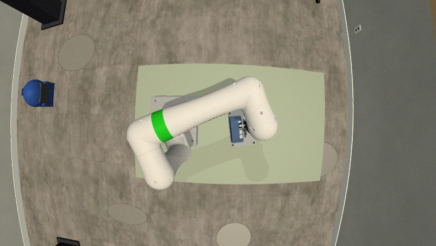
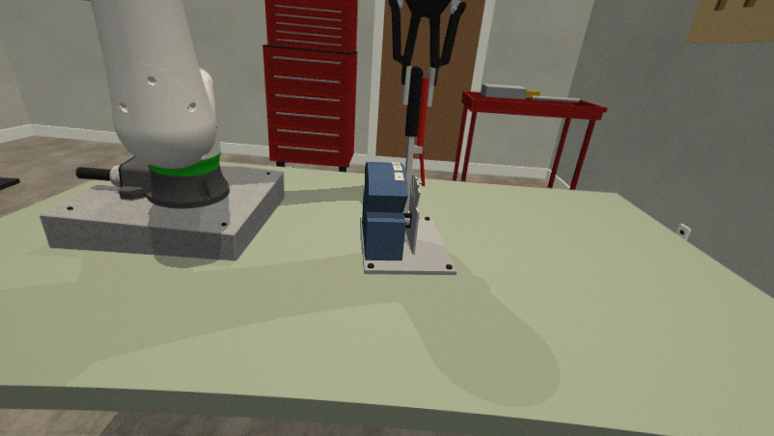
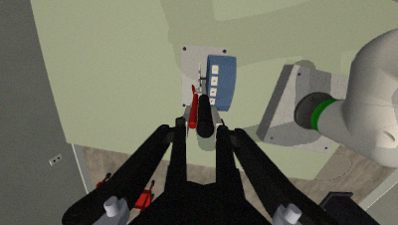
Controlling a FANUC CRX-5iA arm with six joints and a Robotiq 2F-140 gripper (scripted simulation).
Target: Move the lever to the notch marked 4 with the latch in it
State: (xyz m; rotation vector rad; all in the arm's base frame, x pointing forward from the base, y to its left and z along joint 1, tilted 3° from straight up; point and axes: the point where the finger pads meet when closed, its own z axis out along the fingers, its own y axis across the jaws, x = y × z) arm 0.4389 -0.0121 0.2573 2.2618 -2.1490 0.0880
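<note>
The red bar lies 110 mm below my hand, 20 mm ahead of it and 10 mm to the right of it.
</note>
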